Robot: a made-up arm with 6 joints.
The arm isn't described. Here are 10 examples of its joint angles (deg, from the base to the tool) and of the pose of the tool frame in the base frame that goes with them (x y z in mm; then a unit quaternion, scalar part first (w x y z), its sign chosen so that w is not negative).
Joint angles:
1: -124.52 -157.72 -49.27 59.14 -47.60 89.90
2: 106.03 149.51 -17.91 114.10 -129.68 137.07
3: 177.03 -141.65 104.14 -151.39 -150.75 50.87
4: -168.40 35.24 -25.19 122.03 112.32 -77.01
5: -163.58 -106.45 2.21 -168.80 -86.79 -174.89
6: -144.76 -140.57 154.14 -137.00 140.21 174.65
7: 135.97 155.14 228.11 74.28 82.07 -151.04
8: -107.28 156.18 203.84 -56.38 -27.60 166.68
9: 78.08 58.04 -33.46 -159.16 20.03 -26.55
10: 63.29 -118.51 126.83 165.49 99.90 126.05
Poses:
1: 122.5 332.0 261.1 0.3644 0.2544 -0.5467 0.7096
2: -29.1 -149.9 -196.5 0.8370 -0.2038 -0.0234 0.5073
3: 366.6 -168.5 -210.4 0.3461 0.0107 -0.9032 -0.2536
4: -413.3 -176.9 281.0 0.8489 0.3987 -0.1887 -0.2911
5: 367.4 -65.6 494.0 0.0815 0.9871 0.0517 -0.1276
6: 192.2 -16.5 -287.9 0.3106 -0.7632 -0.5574 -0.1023
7: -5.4 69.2 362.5 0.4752 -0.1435 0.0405 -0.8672
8: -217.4 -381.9 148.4 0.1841 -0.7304 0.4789 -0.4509
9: -121.5 193.8 91.3 0.5260 0.4973 0.2953 -0.6235
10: -297.7 -225.5 -176.1 0.0389 0.4578 -0.7008 0.5457
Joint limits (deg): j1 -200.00..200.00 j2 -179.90..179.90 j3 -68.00..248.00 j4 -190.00..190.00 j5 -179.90..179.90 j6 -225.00..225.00
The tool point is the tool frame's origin. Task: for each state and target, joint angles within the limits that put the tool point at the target. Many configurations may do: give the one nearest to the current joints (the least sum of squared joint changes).
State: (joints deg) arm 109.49 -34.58 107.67 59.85 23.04 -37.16
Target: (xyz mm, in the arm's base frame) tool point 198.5 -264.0 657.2
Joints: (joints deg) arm 113.38 1.78 136.06 62.89 23.04 -37.16
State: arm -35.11 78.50 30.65 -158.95 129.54 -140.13
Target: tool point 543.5 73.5 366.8
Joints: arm -9.94 50.25 43.97 -167.93 129.54 -140.13
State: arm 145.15 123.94 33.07 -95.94 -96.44 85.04
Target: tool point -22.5 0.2 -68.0
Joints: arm 144.35 104.46 -1.00 -94.37 -96.44 85.04
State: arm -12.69 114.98 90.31 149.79 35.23 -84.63
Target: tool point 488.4 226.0 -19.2
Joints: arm 8.51 131.89 100.92 152.84 35.23 -84.63
